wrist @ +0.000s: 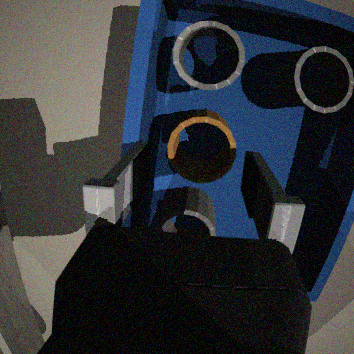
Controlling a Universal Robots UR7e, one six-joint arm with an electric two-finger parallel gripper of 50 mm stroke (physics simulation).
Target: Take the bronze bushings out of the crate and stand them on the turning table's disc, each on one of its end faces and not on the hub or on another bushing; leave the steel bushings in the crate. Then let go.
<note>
I see my gripper (196, 165) and a blue crate (301, 146).
</note>
